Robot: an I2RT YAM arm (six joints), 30 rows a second.
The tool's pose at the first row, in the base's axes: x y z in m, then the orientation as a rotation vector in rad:
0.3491 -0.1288 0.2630 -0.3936 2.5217 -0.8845
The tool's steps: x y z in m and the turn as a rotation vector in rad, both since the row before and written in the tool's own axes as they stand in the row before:
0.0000 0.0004 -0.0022 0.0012 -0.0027 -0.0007
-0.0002 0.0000 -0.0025 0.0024 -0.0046 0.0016
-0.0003 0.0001 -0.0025 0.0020 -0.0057 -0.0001
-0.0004 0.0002 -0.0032 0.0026 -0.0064 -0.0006
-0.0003 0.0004 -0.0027 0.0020 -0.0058 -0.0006
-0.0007 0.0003 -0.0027 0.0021 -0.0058 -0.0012
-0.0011 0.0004 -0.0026 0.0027 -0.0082 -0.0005
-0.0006 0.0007 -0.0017 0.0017 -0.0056 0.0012
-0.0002 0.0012 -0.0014 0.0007 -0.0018 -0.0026
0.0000 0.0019 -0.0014 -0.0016 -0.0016 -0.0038
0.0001 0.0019 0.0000 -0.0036 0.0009 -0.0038
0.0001 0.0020 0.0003 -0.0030 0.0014 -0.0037
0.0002 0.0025 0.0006 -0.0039 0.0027 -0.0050
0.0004 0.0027 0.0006 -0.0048 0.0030 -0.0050
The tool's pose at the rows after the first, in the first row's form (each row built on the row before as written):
0.3480 -0.1274 0.2643 -0.3951 2.5186 -0.8851
0.3469 -0.1260 0.2661 -0.3939 2.5131 -0.8855
0.3459 -0.1245 0.2679 -0.3954 2.5068 -0.8856
0.3446 -0.1225 0.2701 -0.3975 2.4996 -0.8864
0.3434 -0.1207 0.2718 -0.3996 2.4933 -0.8867
0.3426 -0.1188 0.2737 -0.4025 2.4869 -0.8873
0.3421 -0.1167 0.2756 -0.4051 2.4780 -0.8874
0.3416 -0.1150 0.2765 -0.4049 2.4720 -0.8867
0.3409 -0.1133 0.2767 -0.4086 2.4700 -0.8878
0.3399 -0.1112 0.2764 -0.4145 2.4694 -0.8868
0.3396 -0.1098 0.2751 -0.4203 2.4722 -0.8844
0.3394 -0.1085 0.2736 -0.4256 2.4751 -0.8829
0.3392 -0.1070 0.2715 -0.4324 2.4796 -0.8813
0.3388 -0.1055 0.2692 -0.4394 2.4849 -0.8788

